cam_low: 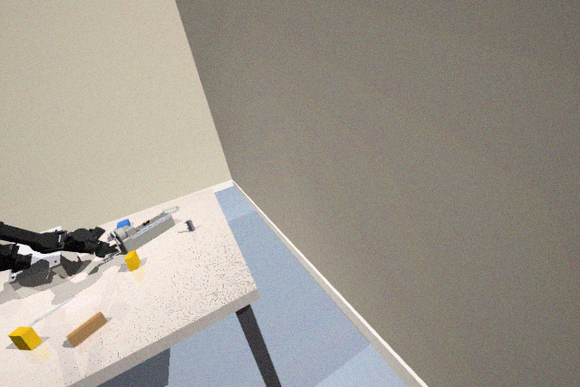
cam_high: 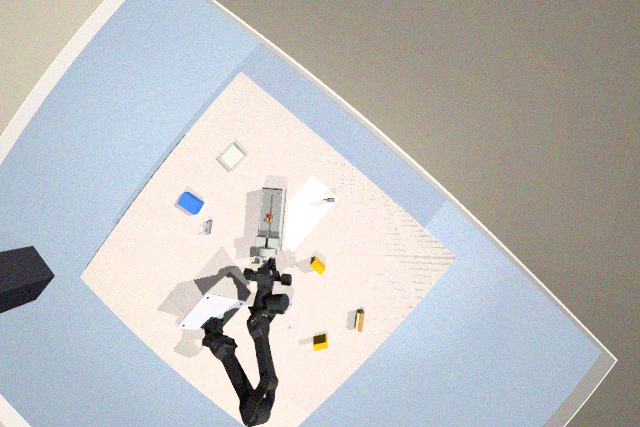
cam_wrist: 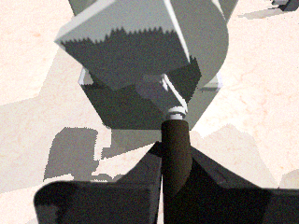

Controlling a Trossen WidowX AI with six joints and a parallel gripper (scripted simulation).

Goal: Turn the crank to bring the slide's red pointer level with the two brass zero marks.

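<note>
The dark brown crank handle is 1 cm behind my gripper tip, 1 cm to the right of it and 2 cm above it. Also, from my gripper tip: blue block 11 cm behind, 42 cm to the left, 2 cm below; crank 1 cm behind, 4 cm above; red pointer 13 cm ahead, 13 cm to the left, 4 cm above.
</note>
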